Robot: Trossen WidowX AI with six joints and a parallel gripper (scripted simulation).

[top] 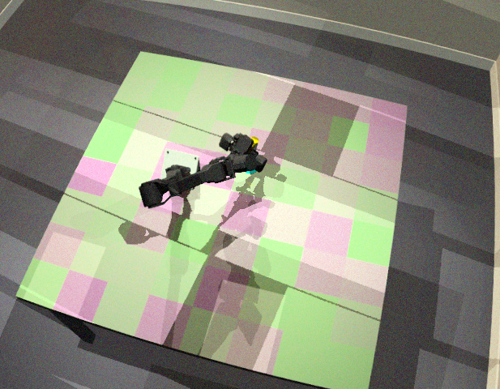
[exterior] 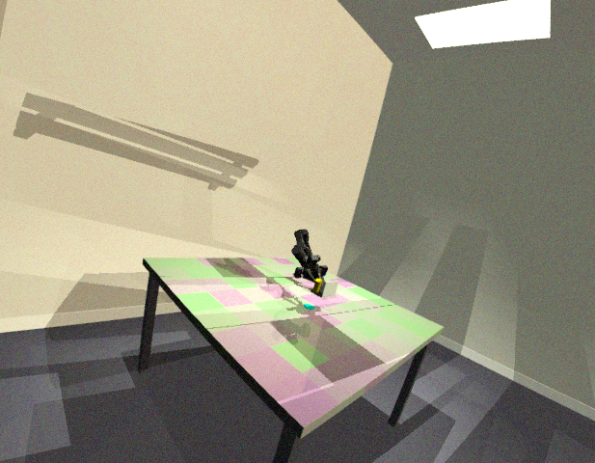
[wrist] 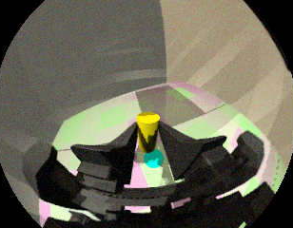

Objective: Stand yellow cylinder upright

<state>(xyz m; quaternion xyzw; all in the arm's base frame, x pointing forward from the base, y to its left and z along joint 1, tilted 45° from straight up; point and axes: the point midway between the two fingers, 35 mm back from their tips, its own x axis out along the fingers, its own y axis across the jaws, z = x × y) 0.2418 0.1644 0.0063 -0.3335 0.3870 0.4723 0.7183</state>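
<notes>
The cyan circle lies 1 cm behind my gripper tip, 2 cm to the right of it and 15 cm below it. The rest, counted from my gripper tip: yellow tall cylinder (2 cm below).
</notes>
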